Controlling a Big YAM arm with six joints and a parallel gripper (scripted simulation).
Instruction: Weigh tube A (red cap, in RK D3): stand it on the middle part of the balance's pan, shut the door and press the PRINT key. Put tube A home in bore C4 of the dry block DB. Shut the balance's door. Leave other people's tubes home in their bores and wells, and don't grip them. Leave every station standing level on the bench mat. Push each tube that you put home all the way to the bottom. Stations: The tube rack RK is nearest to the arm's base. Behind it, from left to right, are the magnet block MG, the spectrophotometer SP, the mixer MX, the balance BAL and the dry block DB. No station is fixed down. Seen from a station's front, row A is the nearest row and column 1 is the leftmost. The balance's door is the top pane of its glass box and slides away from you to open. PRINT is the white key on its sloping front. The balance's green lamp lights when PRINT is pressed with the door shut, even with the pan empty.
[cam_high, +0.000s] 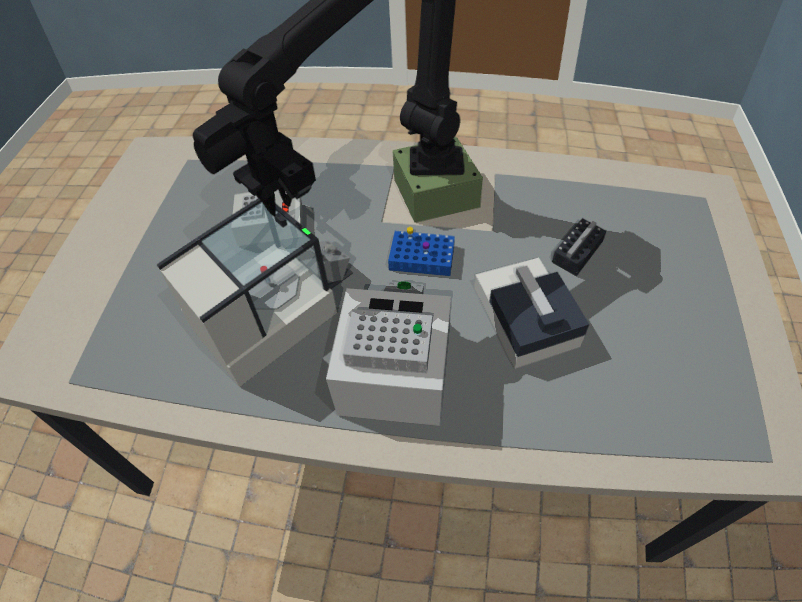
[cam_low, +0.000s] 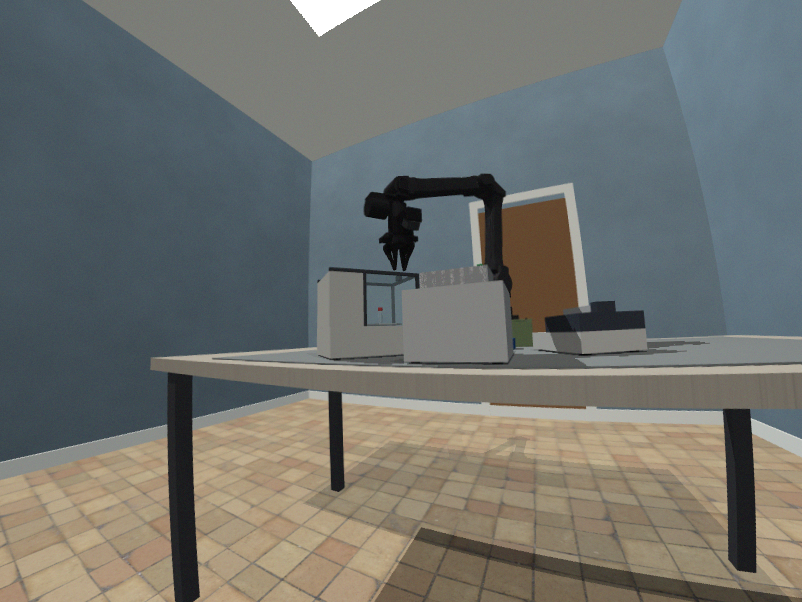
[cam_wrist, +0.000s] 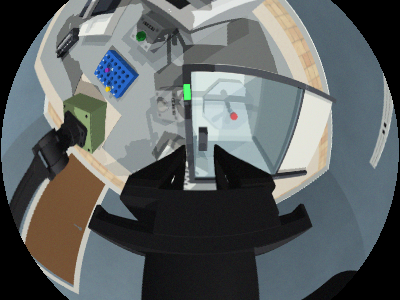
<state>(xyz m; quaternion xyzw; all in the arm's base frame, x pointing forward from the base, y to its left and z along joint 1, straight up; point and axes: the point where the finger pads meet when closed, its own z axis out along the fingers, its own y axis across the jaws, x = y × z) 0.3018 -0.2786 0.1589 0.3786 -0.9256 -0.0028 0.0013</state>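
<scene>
Now: hand 4 cm above the balance door, 2 cm to the left of it and 2 cm short of it. From my hand the other things lie so: blue tube rack RK: 24 cm to the left, 23 cm below, 9 cm behind; grey well block: 21 cm ahead, 19 cm to the left, 9 cm below; spectrophotometer SP: 45 cm to the left, 18 cm below, 7 cm ahead.
</scene>
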